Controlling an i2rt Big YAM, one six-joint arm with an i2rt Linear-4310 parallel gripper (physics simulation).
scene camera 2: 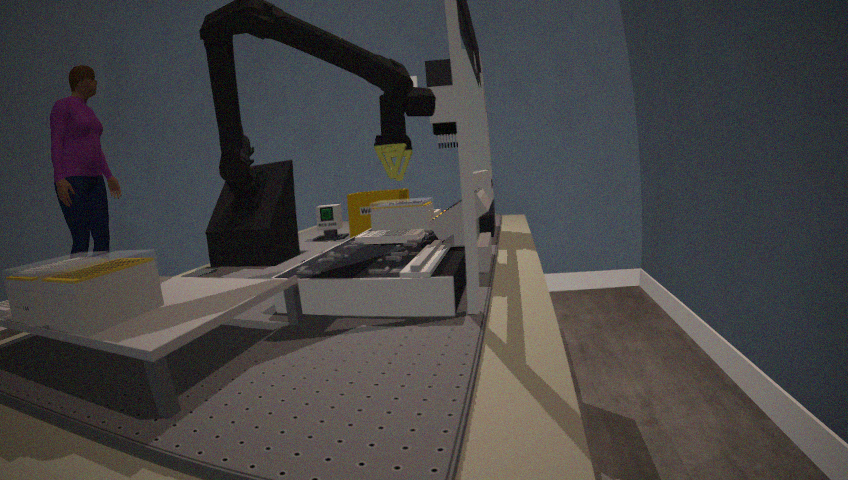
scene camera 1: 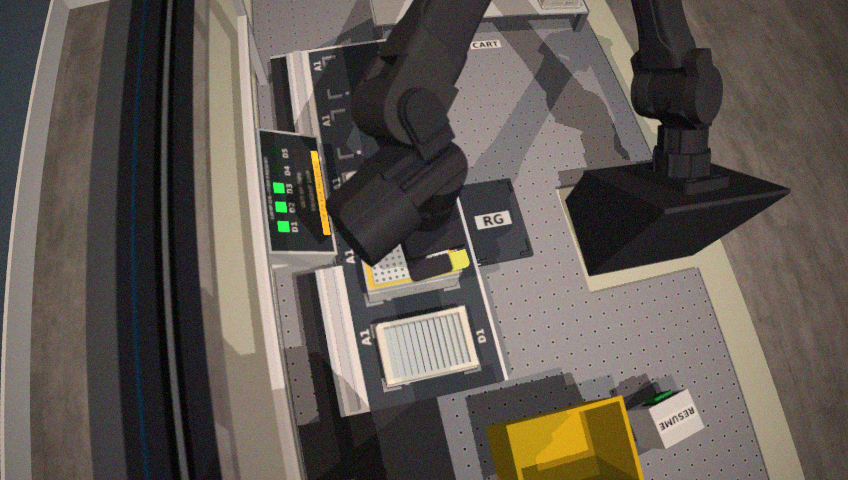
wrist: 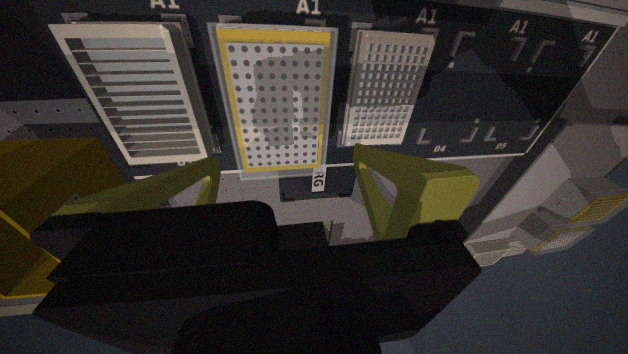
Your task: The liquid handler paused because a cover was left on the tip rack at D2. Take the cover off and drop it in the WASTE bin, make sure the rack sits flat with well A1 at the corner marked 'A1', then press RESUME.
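Places are measured from the arm's base along level axes (x ahead, y left, z up), in metres.
Pixels of known places: gripper, fingertip midpoint: (scene camera 2: pixel 396 179) (scene camera 1: pixel 417 234) (wrist: pixel 286 157); arm's base, link origin: (scene camera 2: pixel 250 192) (scene camera 1: pixel 680 180).
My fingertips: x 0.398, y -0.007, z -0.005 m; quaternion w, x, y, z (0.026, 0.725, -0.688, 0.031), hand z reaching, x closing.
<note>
Ahead of a thing's pixels: the offset from my fingertips to its middle. "spot": to the spot under its first point.
The tip rack {dx +0.010, dy +0.001, dz -0.060 m} (scene camera 1: pixel 410 286) (scene camera 2: pixel 399 218) (wrist: pixel 275 100), white with a yellow top border, stands at D2 between two other pieces of labware and looks flat. A clear cover {spot: dx +0.024, dy -0.043, dz -0.050 m} (scene camera 2: pixel 404 202) (wrist: pixel 333 75) sits over it, its rim showing outside the yellow border. The deck mark "A1" {spot: dx +0.087, dy -0.034, dz -0.118 m} (scene camera 1: pixel 350 256) (wrist: pixel 308 6) is by one rack end; well A1 itself cannot be told. My gripper (scene camera 2: pixel 399 179) (wrist: pixel 286 157) is open and empty, well above the rack; in scene camera 1 the arm hides part of the rack. The yellow WASTE bin {dx -0.125, dy +0.319, dz -0.104 m} (scene camera 1: pixel 550 437) (scene camera 2: pixel 355 205) and the white RESUME box {dx -0.293, dy +0.323, dz -0.119 m} (scene camera 1: pixel 677 419) stand beside each other.
A slatted reservoir {dx +0.014, dy +0.125, dz -0.103 m} (scene camera 1: pixel 427 344) (wrist: pixel 145 100) is at D1 and a well plate {dx +0.005, dy -0.123, dz -0.111 m} (wrist: pixel 387 90) at D3. A status panel {spot: dx +0.142, dy -0.096, dz -0.052 m} (scene camera 1: pixel 300 208) and the machine's upright frame {spot: dx +0.187, dy -0.447, dz +0.003 m} (scene camera 2: pixel 470 178) stand beyond the deck. The RG pad {spot: dx -0.200, dy -0.087, dz -0.163 m} (scene camera 1: pixel 512 199) lies nearer the arm's base.
</note>
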